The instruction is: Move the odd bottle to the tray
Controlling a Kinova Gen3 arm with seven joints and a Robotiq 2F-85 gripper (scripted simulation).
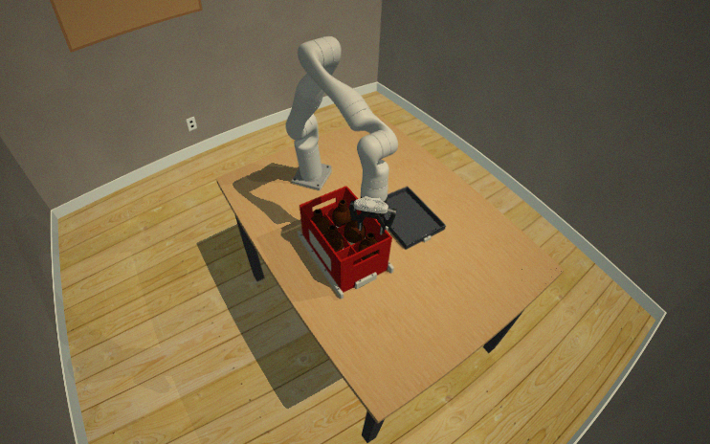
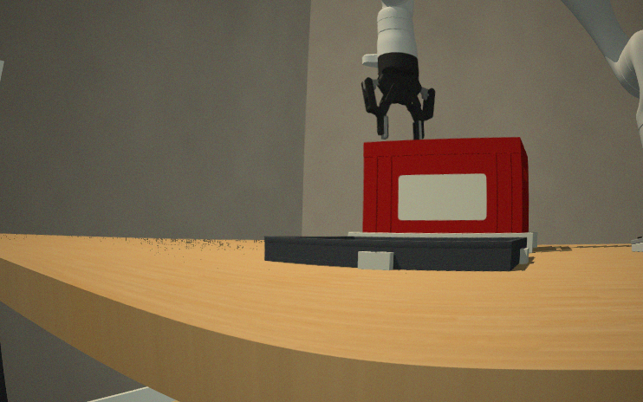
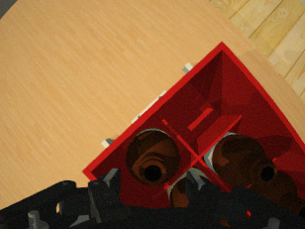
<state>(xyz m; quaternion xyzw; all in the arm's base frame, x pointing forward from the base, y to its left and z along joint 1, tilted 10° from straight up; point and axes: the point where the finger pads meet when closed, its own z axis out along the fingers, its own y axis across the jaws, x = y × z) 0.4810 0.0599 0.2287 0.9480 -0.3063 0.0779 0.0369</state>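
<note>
Right now my hand is 110 mm above the glass bottle. From my hand the other things lie so: dark grey tray 230 mm to the left, 190 mm below, 150 mm behind; then red crate 120 mm below, 80 mm behind, 60 mm to the right.
</note>
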